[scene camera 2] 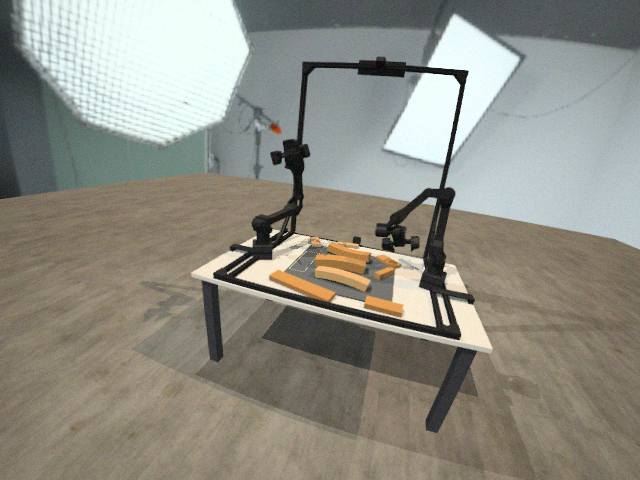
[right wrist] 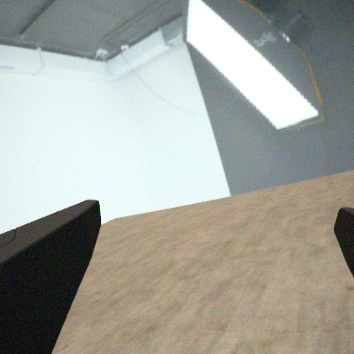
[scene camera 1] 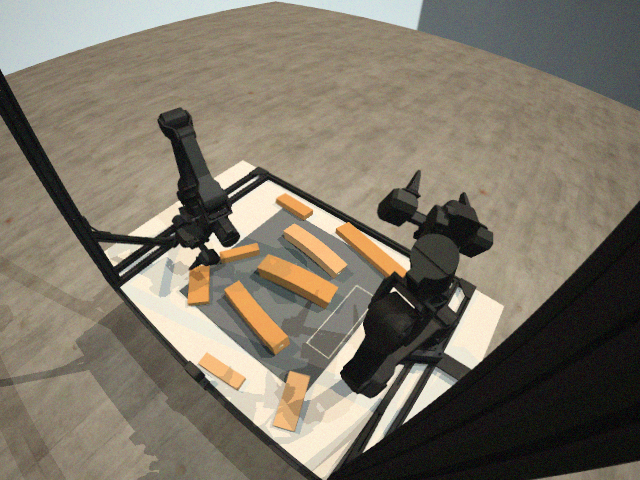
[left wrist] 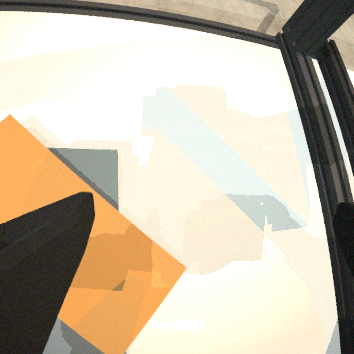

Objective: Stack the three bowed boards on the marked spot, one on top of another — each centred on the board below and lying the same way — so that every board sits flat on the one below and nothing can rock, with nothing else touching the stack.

Labels:
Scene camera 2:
marked spot
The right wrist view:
my right gripper
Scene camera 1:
my left gripper
my right gripper
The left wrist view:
my left gripper

